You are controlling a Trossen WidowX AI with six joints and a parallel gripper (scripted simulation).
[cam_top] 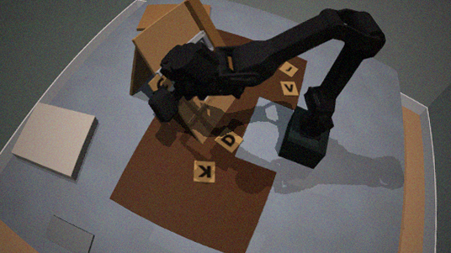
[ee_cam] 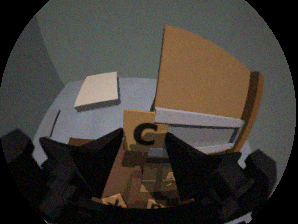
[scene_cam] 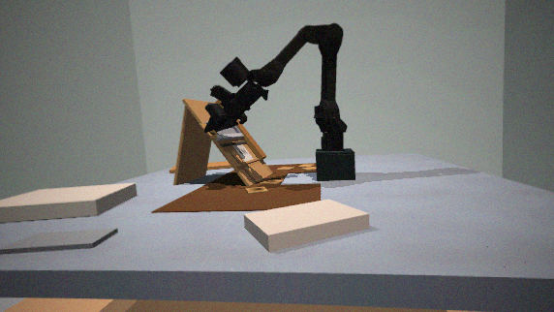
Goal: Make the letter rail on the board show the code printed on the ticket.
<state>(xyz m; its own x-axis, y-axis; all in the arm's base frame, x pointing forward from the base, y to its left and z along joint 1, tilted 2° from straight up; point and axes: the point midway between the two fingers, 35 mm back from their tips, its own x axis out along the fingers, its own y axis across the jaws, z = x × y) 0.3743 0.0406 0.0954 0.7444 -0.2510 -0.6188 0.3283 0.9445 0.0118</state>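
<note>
Right now the white ticket is 9 cm behind my gripper tip, 11 cm to the right of it and 8 cm below it. Round my gripper tip: thin grey plate (19 cm ahead, 42 cm to the left, 18 cm below); brown mat (20 cm behind, 7 cm to the right, 18 cm below); beige block (36 cm ahead, 15 cm to the left, 16 cm below).
</note>
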